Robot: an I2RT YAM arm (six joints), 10 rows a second.
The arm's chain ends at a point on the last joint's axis. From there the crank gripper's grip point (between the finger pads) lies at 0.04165 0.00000 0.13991 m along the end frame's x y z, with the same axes.
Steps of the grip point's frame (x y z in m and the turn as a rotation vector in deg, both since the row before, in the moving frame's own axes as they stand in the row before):
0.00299 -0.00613 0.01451 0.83 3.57 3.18
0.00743 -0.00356 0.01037 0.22 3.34 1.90
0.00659 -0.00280 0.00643 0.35 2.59 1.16
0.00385 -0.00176 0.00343 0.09 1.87 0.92
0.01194 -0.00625 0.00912 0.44 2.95 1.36
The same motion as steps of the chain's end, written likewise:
-0.00563 -0.00668 0.01737 0.83 3.57 3.18
-0.00064 -0.00454 0.01303 0.22 3.34 1.90
0.00031 -0.00286 0.00845 0.35 2.59 1.16
-0.00069 -0.00225 0.00486 0.09 1.87 0.92
0.00479 -0.00626 0.01145 0.44 2.95 1.36

